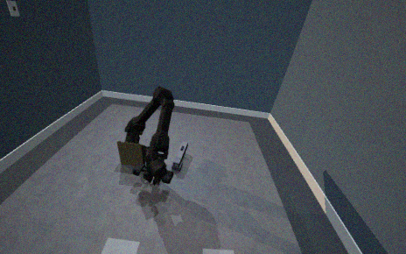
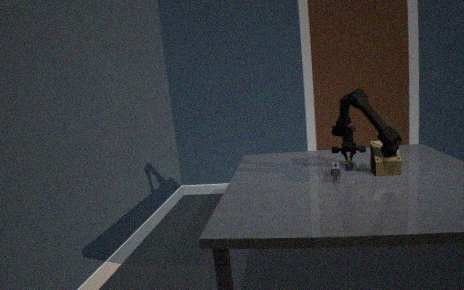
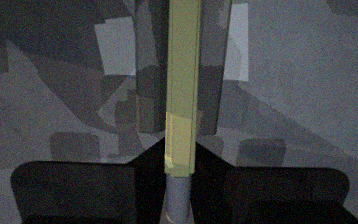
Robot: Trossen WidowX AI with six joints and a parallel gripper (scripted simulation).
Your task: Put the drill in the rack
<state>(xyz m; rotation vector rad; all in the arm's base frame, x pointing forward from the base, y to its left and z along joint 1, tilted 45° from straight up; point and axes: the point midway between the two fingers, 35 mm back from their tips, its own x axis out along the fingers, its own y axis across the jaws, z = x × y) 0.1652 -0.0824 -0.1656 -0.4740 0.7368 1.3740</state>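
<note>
Right now my gripper tip is 10 mm short of the drill, 40 mm to the right of it and 40 mm below it. Also, from my gripper tip: rack (10 mm ahead, 50 mm to the left).
</note>
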